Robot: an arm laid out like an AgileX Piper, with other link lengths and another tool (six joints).
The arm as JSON. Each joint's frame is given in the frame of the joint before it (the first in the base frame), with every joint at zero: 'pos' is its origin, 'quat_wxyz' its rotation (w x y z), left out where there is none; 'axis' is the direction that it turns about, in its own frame. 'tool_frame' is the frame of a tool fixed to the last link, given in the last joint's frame.
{
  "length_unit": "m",
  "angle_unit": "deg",
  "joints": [
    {
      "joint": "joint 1",
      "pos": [
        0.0,
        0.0,
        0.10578
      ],
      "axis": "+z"
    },
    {
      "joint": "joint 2",
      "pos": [
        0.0,
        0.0,
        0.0
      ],
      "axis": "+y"
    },
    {
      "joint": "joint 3",
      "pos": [
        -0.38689,
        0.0,
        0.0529
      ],
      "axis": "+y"
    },
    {
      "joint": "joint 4",
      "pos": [
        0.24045,
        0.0,
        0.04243
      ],
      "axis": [
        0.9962,
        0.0,
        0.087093
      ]
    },
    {
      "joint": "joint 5",
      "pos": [
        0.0,
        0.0,
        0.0
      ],
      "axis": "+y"
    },
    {
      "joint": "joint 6",
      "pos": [
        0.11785,
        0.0,
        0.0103
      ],
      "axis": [
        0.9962,
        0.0,
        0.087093
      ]
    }
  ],
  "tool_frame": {
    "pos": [
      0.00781,
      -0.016,
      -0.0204
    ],
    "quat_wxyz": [
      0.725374,
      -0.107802,
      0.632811,
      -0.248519
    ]
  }
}
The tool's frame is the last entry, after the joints.
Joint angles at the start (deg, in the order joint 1, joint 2, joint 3, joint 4, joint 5, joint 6):
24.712 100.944 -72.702 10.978 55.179 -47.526
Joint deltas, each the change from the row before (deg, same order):
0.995 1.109 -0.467 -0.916 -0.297 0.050
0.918 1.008 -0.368 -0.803 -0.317 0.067
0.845 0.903 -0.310 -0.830 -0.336 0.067
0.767 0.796 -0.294 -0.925 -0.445 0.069
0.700 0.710 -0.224 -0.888 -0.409 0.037
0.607 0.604 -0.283 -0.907 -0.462 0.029
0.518 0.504 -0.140 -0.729 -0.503 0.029
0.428 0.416 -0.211 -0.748 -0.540 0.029
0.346 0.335 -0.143 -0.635 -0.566 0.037
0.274 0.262 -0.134 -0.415 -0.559 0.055
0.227 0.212 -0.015 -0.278 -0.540 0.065
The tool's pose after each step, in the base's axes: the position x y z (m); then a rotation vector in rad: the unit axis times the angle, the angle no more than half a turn. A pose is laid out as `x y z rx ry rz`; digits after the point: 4 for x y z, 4 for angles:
0.3496 0.1595 0.2690 -2.0659 1.8299 -0.0938
0.3520 0.1659 0.2640 -2.0930 1.8132 -0.1022
0.3541 0.1717 0.2594 -2.1184 1.7963 -0.1122
0.3563 0.1768 0.2555 -2.1411 1.7775 -0.1263
0.3581 0.1815 0.2519 -2.1629 1.7591 -0.1397
0.3601 0.1856 0.2492 -2.1807 1.7394 -0.1557
0.3617 0.1891 0.2466 -2.1948 1.7226 -0.1688
0.3636 0.1922 0.2450 -2.2050 1.7050 -0.1841
0.3653 0.1947 0.2436 -2.2119 1.6897 -0.1979
0.3668 0.1970 0.2426 -2.2140 1.6774 -0.2082
0.3677 0.1989 0.2414 -2.2147 1.6685 -0.2154

